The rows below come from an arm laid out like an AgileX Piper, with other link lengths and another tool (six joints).
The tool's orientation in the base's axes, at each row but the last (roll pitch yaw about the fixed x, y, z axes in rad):
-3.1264 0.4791 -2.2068
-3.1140 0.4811 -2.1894
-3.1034 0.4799 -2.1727
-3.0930 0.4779 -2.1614
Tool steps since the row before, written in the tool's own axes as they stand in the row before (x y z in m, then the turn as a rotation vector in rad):
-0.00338 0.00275 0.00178 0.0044 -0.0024 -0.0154
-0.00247 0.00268 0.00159 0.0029 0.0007 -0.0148
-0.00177 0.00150 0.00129 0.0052 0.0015 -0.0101
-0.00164 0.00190 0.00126 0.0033 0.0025 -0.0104
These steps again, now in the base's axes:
0.00009 0.00471 -0.00006 -0.0048 -0.0102 0.0117
-0.00043 0.00394 -0.00033 -0.0064 -0.0070 0.0118
0.00005 0.00263 -0.00038 -0.0068 -0.0066 0.0065
-0.00037 0.00275 -0.00045 -0.0068 -0.0047 0.0076

